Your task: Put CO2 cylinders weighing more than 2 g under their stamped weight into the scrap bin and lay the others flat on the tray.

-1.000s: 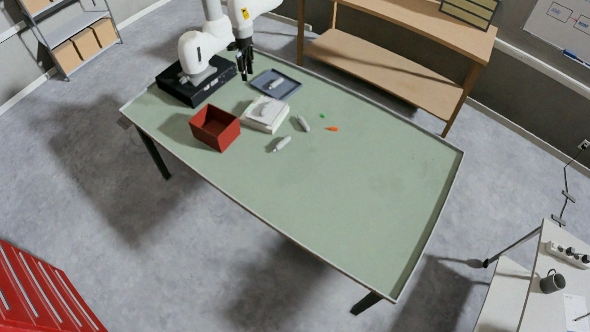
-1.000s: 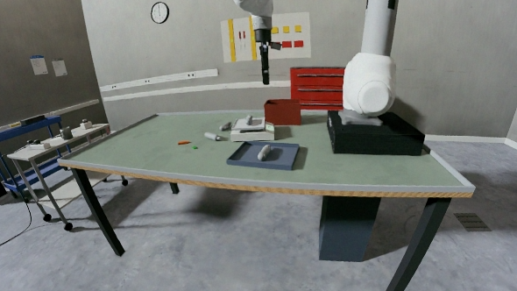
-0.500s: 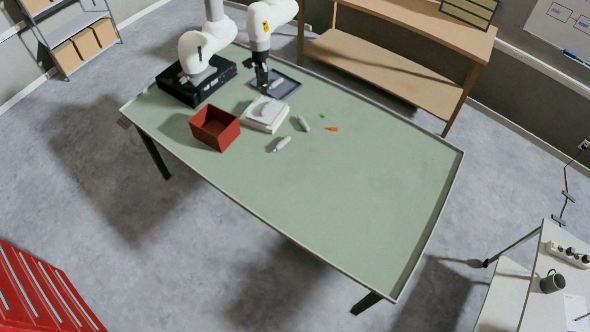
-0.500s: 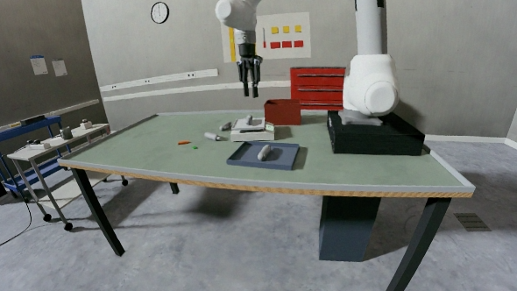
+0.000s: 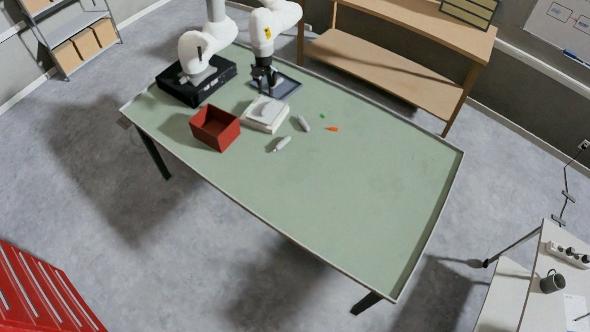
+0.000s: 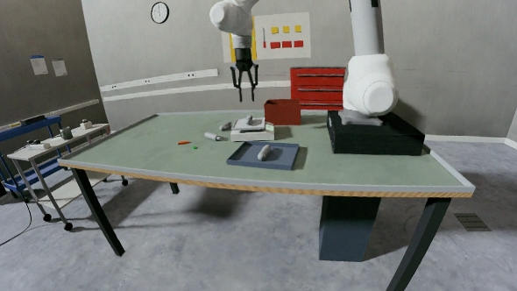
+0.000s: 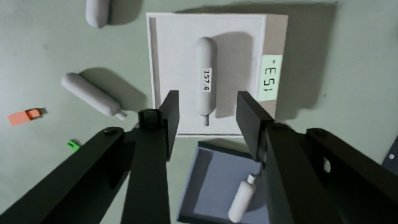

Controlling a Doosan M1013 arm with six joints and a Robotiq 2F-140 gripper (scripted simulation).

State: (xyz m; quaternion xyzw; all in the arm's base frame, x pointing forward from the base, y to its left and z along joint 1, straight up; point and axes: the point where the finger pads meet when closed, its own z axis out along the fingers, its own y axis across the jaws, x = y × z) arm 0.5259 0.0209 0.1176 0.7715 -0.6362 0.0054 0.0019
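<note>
The white CO2 cylinder lies 1 cm behind my hand, 2 cm to the left of it and 12 cm below it. The rest, counted from my hand: red scrap bin: 14 cm behind, 24 cm to the right, 17 cm below; then scale plate: 15 cm below; then white scale: 1 cm behind, 17 cm below.
</note>
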